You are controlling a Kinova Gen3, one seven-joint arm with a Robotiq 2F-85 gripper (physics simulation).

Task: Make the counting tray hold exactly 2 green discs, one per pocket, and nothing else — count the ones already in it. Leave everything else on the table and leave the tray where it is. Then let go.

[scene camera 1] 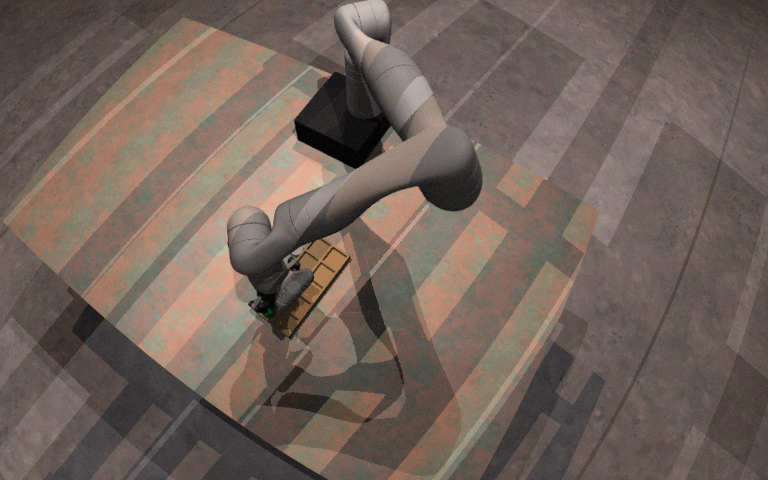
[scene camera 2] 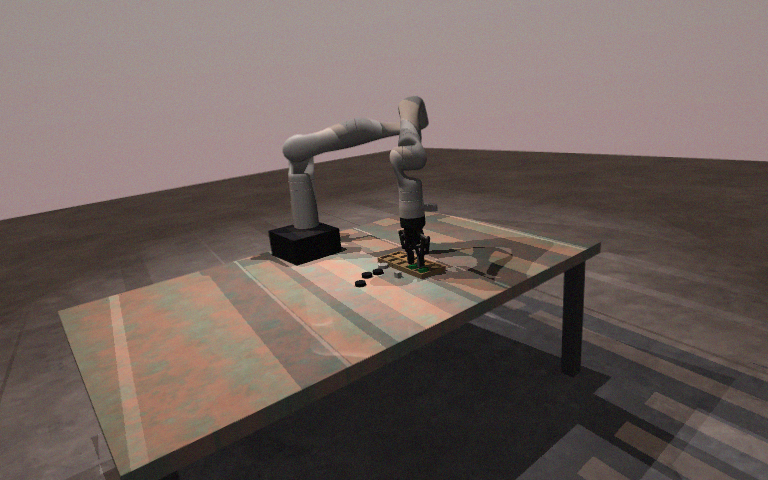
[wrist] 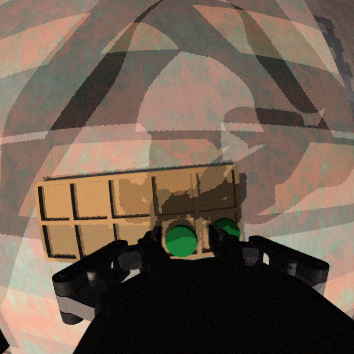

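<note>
A tan counting tray with two rows of pockets lies on the patterned table. One green disc sits in a pocket of the near row. A second green disc sits in the end pocket beside it. The other pockets I can see hold nothing. My gripper is low over the tray's end. Its fingers stand open on either side of the first disc, with a gap to it. In the overhead view the arm hides most of that end.
Three black discs and a small grey piece lie on the table left of the tray. The arm's black base stands behind. The table's front edge is near the tray.
</note>
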